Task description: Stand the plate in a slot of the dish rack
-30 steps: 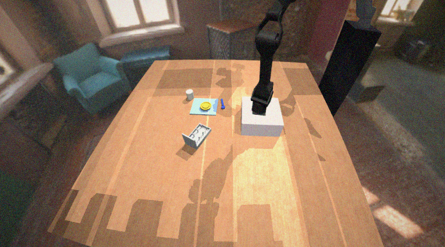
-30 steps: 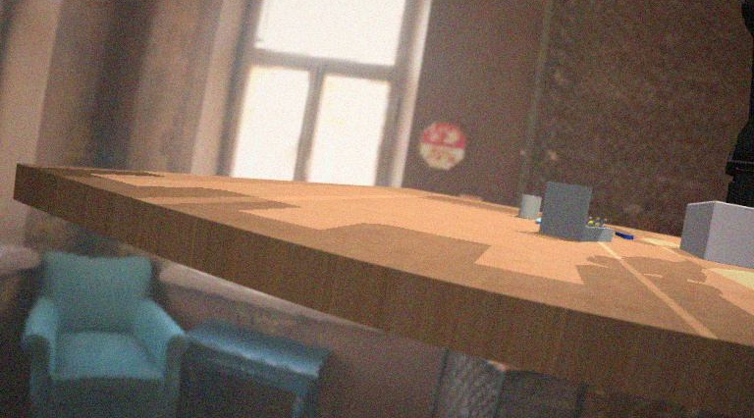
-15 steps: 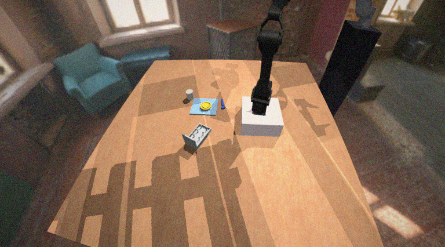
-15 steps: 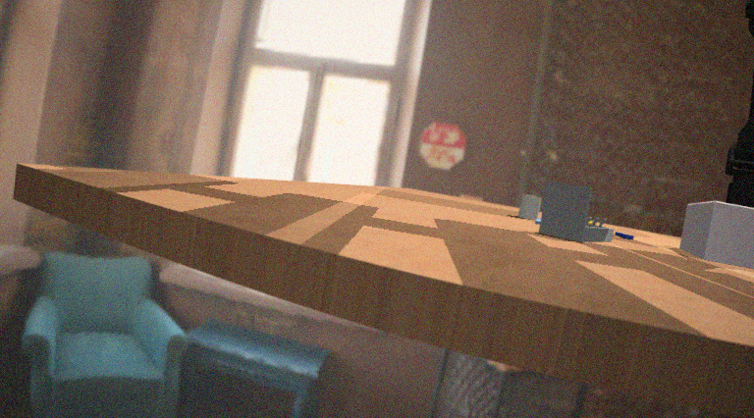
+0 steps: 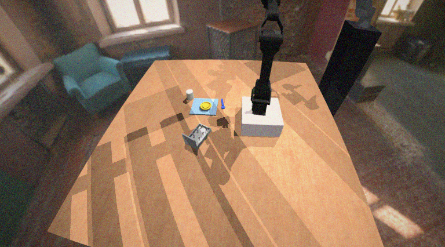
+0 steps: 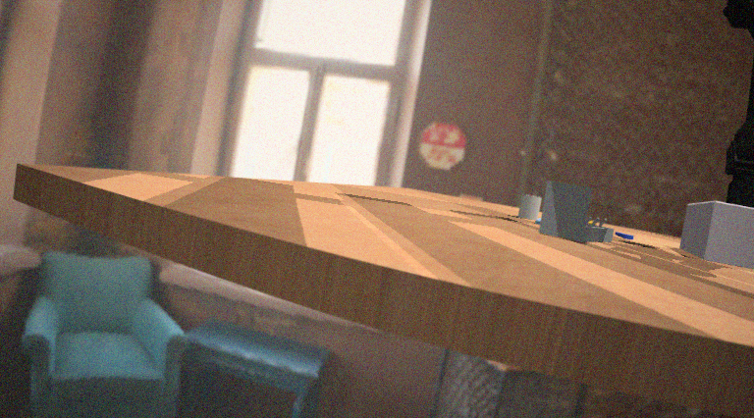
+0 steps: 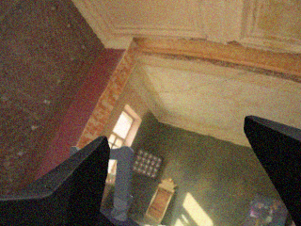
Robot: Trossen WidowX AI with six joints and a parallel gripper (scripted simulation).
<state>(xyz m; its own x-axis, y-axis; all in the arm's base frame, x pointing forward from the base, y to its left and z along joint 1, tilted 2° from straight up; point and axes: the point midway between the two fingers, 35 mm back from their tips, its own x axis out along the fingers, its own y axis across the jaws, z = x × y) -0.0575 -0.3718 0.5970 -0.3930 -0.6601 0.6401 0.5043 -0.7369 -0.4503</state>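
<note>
Now: gripper tip 680 mm above the yellow plate, 370 mm short of it and 360 mm to the right of it. Round my gripper tip: dish rack 670 mm below, 570 mm to the left, 350 mm ahead; cup 670 mm below, 490 mm ahead, 290 mm to the left.
</note>
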